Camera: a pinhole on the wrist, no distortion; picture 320 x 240 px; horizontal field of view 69.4 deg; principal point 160.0 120.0 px. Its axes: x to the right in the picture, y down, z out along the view. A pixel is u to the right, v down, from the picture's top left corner.
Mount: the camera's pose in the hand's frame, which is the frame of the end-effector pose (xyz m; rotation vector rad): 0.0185 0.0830 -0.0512 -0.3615 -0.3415 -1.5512
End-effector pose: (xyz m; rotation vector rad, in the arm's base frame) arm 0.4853 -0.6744 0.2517 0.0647 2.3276 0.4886
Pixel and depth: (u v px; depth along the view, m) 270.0 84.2 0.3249
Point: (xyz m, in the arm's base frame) 0.7093 -0.5000 0.1003
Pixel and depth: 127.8 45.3 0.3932
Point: 0.7226 -0.3202 0.2484
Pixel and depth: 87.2 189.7 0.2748
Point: 0.4905 -0.3444 0.1802
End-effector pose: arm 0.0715 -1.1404 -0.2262 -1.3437 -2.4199 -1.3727
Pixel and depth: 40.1 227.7 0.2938
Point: 0.2659 -0.8511 -0.0132
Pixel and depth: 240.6 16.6 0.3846
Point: 0.3785 -0.9535 -0.4166
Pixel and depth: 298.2 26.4 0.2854
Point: 0.2650 -0.9881 -0.3999
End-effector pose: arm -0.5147 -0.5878 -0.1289 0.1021 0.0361 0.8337
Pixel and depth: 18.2 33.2 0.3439
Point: -0.8850 -0.3953 0.0824
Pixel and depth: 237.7 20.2 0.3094
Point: -0.6616 -0.6079 0.1558
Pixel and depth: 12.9 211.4 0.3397
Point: -0.7084 -0.1996 0.0758
